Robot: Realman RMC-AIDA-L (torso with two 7-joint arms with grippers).
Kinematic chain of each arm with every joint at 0, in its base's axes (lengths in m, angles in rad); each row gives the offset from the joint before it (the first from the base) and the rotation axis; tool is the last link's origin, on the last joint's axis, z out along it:
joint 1: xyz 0 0 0.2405 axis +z
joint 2: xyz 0 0 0 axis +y
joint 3: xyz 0 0 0.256 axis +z
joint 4: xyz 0 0 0 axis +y
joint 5: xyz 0 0 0.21 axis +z
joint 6: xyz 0 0 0 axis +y
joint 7: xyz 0 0 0.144 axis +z
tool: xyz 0 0 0
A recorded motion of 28 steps. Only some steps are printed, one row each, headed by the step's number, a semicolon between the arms.
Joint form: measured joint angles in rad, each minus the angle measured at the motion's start. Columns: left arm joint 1, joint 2, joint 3, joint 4, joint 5, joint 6, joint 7; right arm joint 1, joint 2, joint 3, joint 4, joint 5, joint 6, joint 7.
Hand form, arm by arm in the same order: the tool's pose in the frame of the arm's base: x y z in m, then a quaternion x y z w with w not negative. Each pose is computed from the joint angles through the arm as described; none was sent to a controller.
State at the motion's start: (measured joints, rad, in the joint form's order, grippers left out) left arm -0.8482 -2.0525 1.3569 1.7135 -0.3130 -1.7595 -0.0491; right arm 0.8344 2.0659 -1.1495 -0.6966 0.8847 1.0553 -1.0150
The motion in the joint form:
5: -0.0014 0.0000 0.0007 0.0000 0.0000 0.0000 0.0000; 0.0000 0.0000 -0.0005 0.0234 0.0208 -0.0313 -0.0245
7: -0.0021 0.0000 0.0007 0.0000 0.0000 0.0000 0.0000; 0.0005 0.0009 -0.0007 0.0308 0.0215 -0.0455 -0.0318
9: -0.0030 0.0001 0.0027 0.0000 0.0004 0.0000 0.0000; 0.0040 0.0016 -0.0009 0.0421 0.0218 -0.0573 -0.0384
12: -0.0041 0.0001 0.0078 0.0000 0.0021 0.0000 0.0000; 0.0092 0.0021 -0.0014 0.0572 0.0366 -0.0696 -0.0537
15: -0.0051 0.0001 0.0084 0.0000 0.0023 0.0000 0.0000; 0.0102 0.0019 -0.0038 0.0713 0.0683 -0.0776 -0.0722
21: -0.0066 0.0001 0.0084 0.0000 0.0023 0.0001 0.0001; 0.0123 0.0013 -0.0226 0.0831 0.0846 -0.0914 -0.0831
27: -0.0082 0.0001 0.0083 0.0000 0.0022 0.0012 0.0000; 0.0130 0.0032 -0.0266 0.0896 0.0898 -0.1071 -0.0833
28: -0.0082 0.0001 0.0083 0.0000 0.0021 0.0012 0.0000; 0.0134 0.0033 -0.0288 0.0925 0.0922 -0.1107 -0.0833
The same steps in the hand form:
5: -0.0585 0.3770 0.0721 -0.82831 -0.41266 0.09056 0.36799; 0.1889 0.4279 -0.0447 -0.93024 0.30827 0.02074 0.19799
7: -0.0583 0.3770 0.0721 -0.82846 -0.41237 0.09043 0.36802; 0.1902 0.4287 -0.0454 -0.92972 0.30695 0.02049 0.20243
9: -0.0579 0.3770 0.0718 -0.82888 -0.41131 0.09095 0.36810; 0.1911 0.4293 -0.0468 -0.92953 0.30604 0.01933 0.20480
12: -0.0573 0.3768 0.0710 -0.82962 -0.40916 0.09259 0.36845; 0.1905 0.4300 -0.0488 -0.92995 0.30414 0.02318 0.20533
15: -0.0569 0.3768 0.0709 -0.82988 -0.40854 0.09262 0.36853; 0.1896 0.4298 -0.0508 -0.92987 0.30505 0.03291 0.20297
21: -0.0563 0.3769 0.0709 -0.83021 -0.40786 0.09232 0.36861; 0.1896 0.4293 -0.0538 -0.93144 0.30070 0.03155 0.20250
27: -0.0556 0.3771 0.0710 -0.83058 -0.40707 0.09149 0.36886; 0.1900 0.4300 -0.0552 -0.93001 0.30224 0.03284 0.20652
28: -0.0556 0.3771 0.0709 -0.83060 -0.40707 0.09148 0.36882; 0.1902 0.4300 -0.0558 -0.92971 0.30289 0.03290 0.20694

